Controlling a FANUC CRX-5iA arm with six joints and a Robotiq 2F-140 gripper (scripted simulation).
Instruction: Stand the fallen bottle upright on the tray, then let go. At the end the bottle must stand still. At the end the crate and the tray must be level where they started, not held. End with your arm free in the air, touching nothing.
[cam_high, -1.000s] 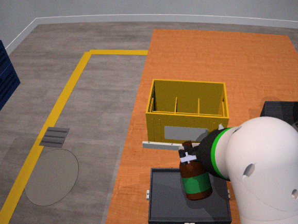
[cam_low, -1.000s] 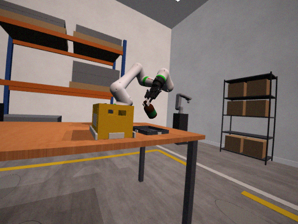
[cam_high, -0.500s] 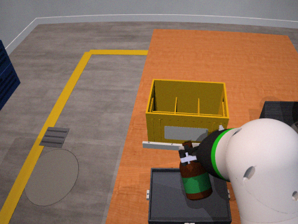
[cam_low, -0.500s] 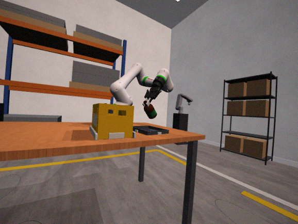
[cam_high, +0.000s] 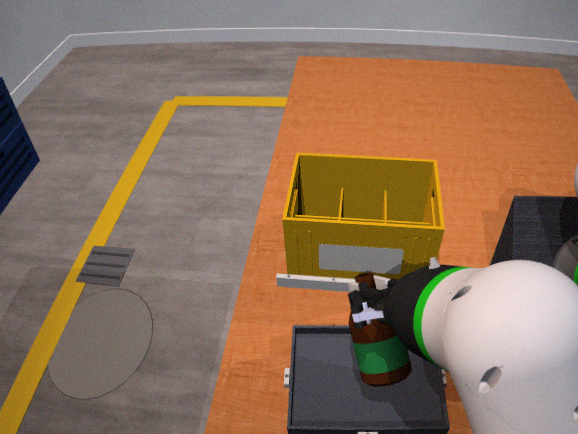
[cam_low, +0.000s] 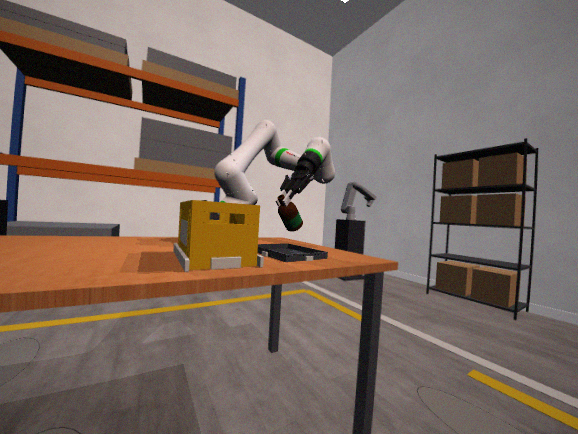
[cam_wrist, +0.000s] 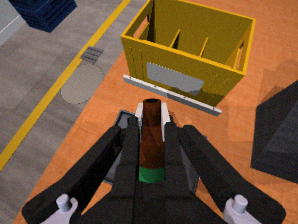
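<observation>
Now: the bottle 50 mm below my hand, 20 mm to the left of it and 10 mm behind it. Also, from my hand: yellow crate: 260 mm to the right, 130 mm below, 40 mm ahead; tray: 200 mm below, 30 mm to the left, 10 mm behind.
</observation>
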